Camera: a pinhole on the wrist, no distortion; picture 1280 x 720 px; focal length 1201.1 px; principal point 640.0 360.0 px. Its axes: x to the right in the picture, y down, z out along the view. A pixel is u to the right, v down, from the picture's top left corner.
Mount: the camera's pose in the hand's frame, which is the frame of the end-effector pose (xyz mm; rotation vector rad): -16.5 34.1 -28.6 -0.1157 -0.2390 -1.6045
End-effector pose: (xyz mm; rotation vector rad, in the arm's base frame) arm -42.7 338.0 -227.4 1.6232 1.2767 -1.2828
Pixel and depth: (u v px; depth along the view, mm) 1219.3 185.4 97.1
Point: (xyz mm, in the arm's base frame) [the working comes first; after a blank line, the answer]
In the camera's frame: 46.8 -14.1 97.1

-54.2 255.0 -209.6
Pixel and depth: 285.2 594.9 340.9
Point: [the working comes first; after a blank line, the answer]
In the camera's frame: -100.7 66.7 340.9

77.2 26.0 -343.9
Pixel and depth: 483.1 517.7 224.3
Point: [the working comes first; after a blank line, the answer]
In the camera's frame: -29.3 29.4 224.3

13.5 135.9 -281.0
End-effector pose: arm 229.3 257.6 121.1 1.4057 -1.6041 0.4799
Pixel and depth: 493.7 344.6 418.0
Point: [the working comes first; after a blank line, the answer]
In the camera's frame: -50.9 -5.4 418.0

-76.1 48.8 -55.0
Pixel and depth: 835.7 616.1 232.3
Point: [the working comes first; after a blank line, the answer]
In the camera's frame: 37.8 49.5 232.3

107.4 99.3 40.5
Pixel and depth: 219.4 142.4 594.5
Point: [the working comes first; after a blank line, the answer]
In the camera's frame: -208.2 -107.7 594.5

-313.5 62.4 -154.1
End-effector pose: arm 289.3 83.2 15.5 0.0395 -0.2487 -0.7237
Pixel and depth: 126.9 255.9 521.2
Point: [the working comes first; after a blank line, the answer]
In the camera's frame: -222.7 -45.2 521.2

364.3 439.5 453.9
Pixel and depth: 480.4 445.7 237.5
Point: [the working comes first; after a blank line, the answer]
In the camera's frame: -31.6 16.9 237.5

307.7 191.2 217.2
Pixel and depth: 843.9 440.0 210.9
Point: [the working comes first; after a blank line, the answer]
In the camera's frame: 35.8 14.0 210.9

260.8 139.9 196.8
